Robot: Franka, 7 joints.
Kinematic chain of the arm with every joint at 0, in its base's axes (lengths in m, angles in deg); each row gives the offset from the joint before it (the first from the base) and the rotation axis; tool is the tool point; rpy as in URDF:
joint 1: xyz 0 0 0.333 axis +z
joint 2: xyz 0 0 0 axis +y
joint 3: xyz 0 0 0.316 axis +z
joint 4: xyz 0.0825 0 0 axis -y
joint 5: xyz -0.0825 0 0.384 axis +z
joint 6: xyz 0 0 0 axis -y
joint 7: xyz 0.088 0 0 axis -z
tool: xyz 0 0 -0.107 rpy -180 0 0
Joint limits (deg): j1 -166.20..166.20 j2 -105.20..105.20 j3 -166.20..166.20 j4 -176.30..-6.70 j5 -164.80..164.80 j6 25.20..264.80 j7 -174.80..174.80
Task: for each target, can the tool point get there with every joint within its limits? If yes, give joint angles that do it. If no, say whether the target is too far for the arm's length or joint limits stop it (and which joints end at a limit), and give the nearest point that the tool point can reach.
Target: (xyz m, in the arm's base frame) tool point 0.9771 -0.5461 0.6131
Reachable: no: too far | nearest point 0.7265 -0.4060 0.5413 | short by 0.296 m
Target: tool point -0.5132 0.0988 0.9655
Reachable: yes | joints -44.51 -53.75 -59.76 -42.90 -105.40 173.51 121.78
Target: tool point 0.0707 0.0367 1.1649
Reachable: yes | joints -43.31 -14.08 1.44 -24.13 74.91 109.28 -111.54
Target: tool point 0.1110 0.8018 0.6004
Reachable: yes | joints 72.73 52.62 25.83 -33.52 19.77 140.34 135.14
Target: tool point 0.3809 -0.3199 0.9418
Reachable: yes | joints 90.07 -14.33 -102.69 -43.96 134.28 187.31 108.06
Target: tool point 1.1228 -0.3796 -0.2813
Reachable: no: too far | nearest point 0.7215 -0.2439 -0.0618 | short by 0.477 m
